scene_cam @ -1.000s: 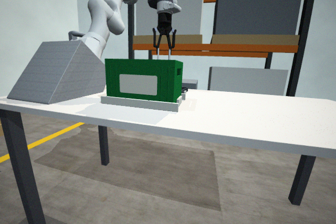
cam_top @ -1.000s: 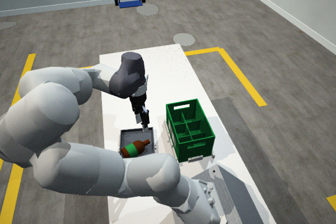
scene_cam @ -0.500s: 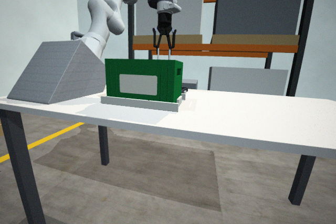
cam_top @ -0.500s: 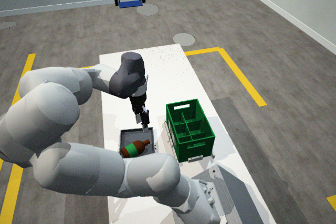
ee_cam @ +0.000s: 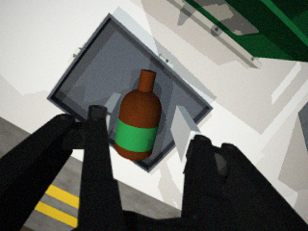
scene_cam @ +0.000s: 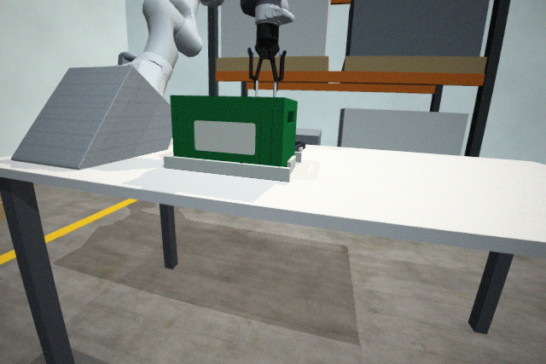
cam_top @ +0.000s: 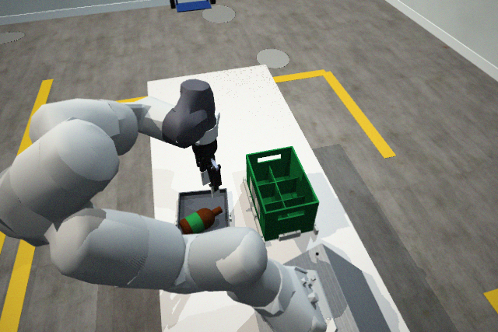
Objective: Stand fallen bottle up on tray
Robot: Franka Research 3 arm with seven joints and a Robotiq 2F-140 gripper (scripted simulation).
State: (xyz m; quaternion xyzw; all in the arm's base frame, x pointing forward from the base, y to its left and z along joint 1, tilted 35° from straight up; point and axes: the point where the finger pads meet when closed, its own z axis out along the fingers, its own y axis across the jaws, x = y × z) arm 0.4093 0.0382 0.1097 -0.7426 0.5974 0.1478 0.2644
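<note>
Now: the brown bottle 170 mm below my hand, 50 mm to the left of it and 10 mm behind it. The rest, counted from my hand: grey tray 200 mm below, 40 mm to the left, 10 mm ahead; green crate 240 mm to the right, 130 mm below, 30 mm behind.
</note>
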